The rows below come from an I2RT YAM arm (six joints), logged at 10 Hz.
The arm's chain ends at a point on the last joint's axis. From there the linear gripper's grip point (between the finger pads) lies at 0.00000 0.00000 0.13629 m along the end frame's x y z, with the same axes.
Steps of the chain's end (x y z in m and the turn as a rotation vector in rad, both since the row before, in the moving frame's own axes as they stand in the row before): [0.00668, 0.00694, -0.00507, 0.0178, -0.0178, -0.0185]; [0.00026, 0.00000, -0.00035, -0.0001, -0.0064, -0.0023]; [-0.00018, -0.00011, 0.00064, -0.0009, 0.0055, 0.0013]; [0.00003, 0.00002, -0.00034, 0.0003, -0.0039, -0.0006]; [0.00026, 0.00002, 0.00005, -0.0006, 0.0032, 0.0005]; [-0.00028, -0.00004, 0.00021, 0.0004, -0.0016, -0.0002]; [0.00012, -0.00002, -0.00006, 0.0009, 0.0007, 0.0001]
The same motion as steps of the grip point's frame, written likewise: [0.00423, 0.00454, -0.00511, 0.0178, -0.0178, -0.0185]; [-0.00061, 0.00001, -0.00035, -0.0001, -0.0064, -0.0023]; [0.00057, 0.00001, 0.00064, -0.0009, 0.0055, 0.0013]; [-0.00050, -0.00002, -0.00034, 0.0003, -0.0039, -0.0006]; [0.00070, 0.00010, 0.00005, -0.0006, 0.0032, 0.0005]; [-0.00050, -0.00009, 0.00021, 0.0004, -0.0016, -0.0002]; [0.00022, -0.00014, -0.00006, 0.0009, 0.0007, 0.0001]
